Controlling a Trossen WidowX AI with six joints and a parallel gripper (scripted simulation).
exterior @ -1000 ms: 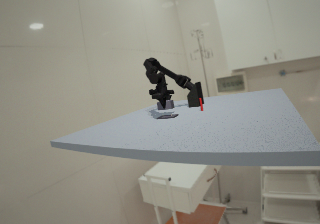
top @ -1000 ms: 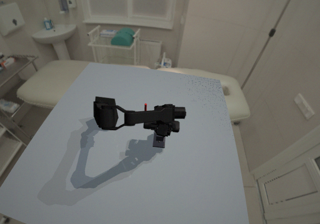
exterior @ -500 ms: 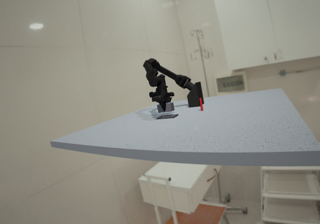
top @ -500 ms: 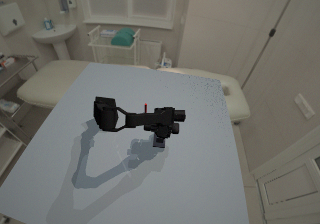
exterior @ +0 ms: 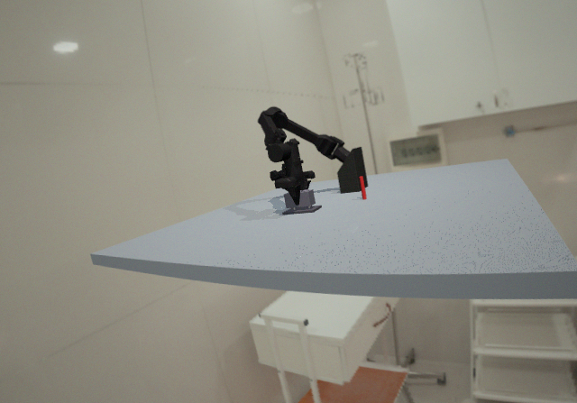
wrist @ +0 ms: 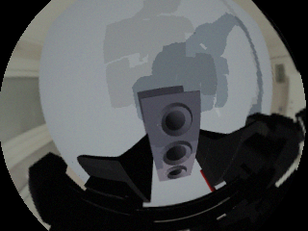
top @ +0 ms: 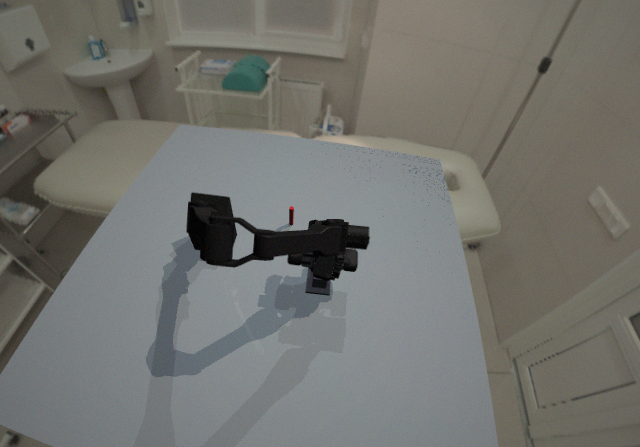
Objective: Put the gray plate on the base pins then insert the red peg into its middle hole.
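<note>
My gripper tip is 3 cm below the gray plate. The rest, counted from my gripper tip: dark base 2 cm below; red peg 10 cm behind, 20 cm to the left, 1 cm above.
</note>
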